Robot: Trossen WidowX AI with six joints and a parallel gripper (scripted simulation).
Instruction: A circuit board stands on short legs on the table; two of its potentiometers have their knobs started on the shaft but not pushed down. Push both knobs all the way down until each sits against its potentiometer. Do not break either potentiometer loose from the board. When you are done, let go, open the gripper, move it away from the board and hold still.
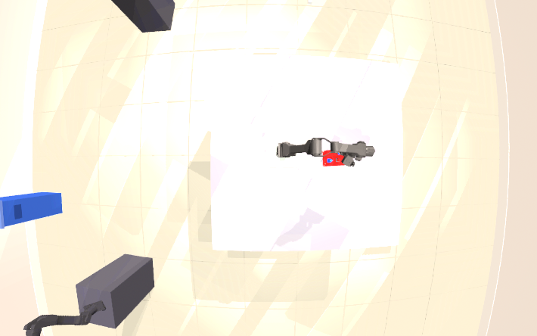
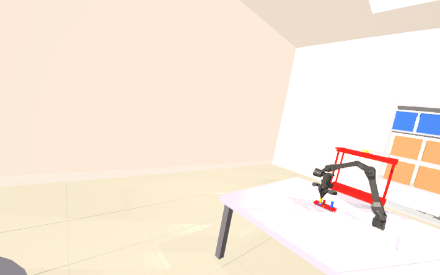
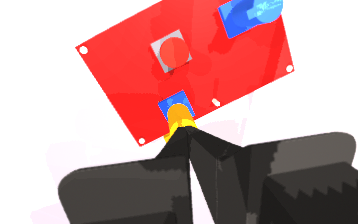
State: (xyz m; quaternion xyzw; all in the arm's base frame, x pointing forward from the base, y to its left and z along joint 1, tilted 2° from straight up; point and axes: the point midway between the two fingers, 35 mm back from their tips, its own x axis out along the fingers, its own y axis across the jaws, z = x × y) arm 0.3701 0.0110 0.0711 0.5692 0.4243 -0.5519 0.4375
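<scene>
My gripper tip is now 1 cm above the orange knob. The rest, counted from my gripper tip: blue knob: 7 cm behind, 5 cm to the right, 2 cm below.
</scene>
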